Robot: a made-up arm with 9 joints.
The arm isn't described. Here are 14 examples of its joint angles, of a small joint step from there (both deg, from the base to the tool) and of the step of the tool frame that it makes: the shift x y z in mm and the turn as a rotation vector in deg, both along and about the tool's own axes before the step.
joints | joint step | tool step
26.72 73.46 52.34 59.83 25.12 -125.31 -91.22 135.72 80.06 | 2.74 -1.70 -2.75 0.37 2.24 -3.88 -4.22 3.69 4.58 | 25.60 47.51 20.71 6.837 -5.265 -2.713
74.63 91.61 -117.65 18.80 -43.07 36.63 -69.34 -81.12 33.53 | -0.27 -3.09 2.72 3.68 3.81 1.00 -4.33 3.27 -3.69 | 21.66 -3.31 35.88 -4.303 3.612 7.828
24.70 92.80 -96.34 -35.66 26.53 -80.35 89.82 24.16 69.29 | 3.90 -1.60 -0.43 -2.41 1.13 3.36 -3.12 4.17 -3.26 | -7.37 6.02 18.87 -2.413 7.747 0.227
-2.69 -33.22 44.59 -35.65 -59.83 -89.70 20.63 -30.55 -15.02 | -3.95 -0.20 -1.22 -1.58 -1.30 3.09 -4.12 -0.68 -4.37 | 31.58 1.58 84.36 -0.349 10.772 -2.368
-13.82 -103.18 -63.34 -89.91 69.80 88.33 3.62 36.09 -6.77 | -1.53 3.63 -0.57 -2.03 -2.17 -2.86 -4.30 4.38 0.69 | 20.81 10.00 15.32 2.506 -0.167 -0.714
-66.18 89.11 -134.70 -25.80 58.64 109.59 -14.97 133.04 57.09 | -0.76 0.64 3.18 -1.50 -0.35 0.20 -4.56 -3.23 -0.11 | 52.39 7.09 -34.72 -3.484 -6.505 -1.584
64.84 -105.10 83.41 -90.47 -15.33 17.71 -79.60 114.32 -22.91 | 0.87 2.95 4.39 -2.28 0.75 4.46 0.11 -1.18 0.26 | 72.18 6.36 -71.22 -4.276 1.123 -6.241
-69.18 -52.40 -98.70 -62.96 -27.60 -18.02 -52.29 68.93 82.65 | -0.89 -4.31 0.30 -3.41 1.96 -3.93 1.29 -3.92 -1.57 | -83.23 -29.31 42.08 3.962 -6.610 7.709
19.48 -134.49 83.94 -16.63 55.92 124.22 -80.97 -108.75 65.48 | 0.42 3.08 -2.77 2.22 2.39 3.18 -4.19 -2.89 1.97 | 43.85 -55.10 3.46 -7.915 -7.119 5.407
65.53 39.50 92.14 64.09 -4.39 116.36 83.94 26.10 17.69 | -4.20 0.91 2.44 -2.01 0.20 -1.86 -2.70 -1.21 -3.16 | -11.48 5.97 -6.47 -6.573 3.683 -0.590
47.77 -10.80 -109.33 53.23 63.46 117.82 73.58 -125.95 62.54 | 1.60 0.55 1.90 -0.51 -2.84 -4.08 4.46 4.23 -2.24 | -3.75 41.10 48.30 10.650 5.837 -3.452
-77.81 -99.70 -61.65 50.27 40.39 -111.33 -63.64 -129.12 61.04 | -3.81 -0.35 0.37 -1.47 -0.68 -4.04 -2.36 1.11 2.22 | -26.43 -29.51 -4.86 -4.446 3.091 -0.184
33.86 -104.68 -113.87 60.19 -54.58 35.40 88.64 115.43 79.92 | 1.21 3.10 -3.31 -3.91 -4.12 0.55 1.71 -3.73 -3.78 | 8.95 -8.34 6.10 -3.508 -0.125 -2.152
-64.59 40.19 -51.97 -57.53 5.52 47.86 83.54 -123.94 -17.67 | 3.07 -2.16 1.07 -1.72 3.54 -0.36 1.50 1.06 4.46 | 44.08 17.53 -10.24 2.740 -5.423 -5.915
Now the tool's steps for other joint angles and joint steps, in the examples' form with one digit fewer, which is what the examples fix.
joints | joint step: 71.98 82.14 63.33 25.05 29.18 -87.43 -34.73 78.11 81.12 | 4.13 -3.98 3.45 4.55 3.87 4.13 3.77 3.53 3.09
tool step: 7.2 -26.7 -42.8 -1.54 4.33 -3.14
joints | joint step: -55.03 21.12 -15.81 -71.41 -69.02 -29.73 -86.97 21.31 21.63 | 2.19 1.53 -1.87 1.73 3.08 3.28 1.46 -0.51 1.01
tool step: 6.7 35.0 -35.9 -4.62 -0.58 1.71
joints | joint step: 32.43 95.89 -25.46 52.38 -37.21 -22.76 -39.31 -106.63 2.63 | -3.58 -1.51 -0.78 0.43 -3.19 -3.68 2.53 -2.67 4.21
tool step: -3.8 20.2 -14.1 0.70 0.31 -4.83
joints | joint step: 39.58 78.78 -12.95 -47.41 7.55 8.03 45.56 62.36 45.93 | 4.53 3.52 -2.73 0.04 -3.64 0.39 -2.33 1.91 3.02
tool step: 73.8 -11.4 38.2 7.76 -3.11 -10.00
